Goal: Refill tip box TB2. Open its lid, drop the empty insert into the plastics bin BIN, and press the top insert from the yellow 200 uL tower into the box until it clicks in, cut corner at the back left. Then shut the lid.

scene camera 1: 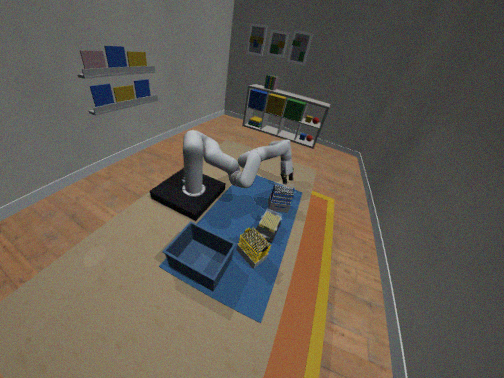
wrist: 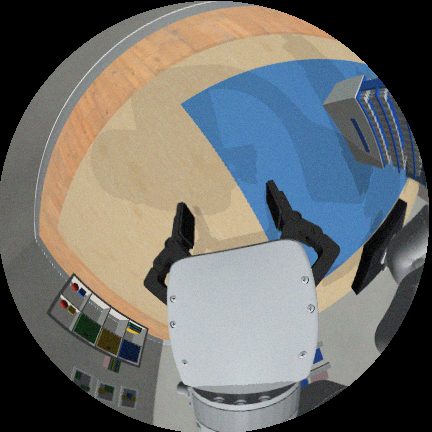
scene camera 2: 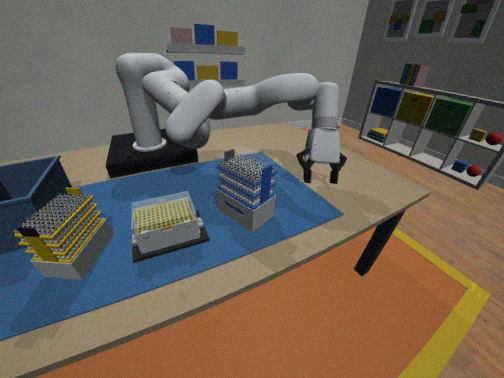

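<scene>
My gripper (scene camera 1: pixel 287 179) (scene camera 2: pixel 321 181) (wrist: pixel 226 199) is open and empty, fingers down, above the table past the mat's far-right corner, away from the tip box. The tip box TB2 (scene camera 1: pixel 270 223) (scene camera 2: pixel 167 235) sits on a dark base between two towers; its clear lid looks shut over a yellow grid. Its label and the insert's cut corner cannot be made out. The yellow tower (scene camera 1: pixel 255 246) (scene camera 2: pixel 62 220) holds several stacked inserts on a pale base. The plastics bin BIN (scene camera 1: pixel 190 271) (scene camera 2: pixel 47 187) is a dark blue open box beside it. The box and bin do not show in the wrist view.
A blue tower (scene camera 1: pixel 282 197) (scene camera 2: pixel 247 192) (wrist: pixel 370 130) of stacked inserts stands between the tip box and my gripper. A blue mat (scene camera 1: pixel 235 292) (scene camera 2: pixel 305 210) (wrist: pixel 310 150) lies beneath both towers and the tip box. The arm's black base plate (scene camera 1: pixel 175 200) (scene camera 2: pixel 150 160) is behind the mat.
</scene>
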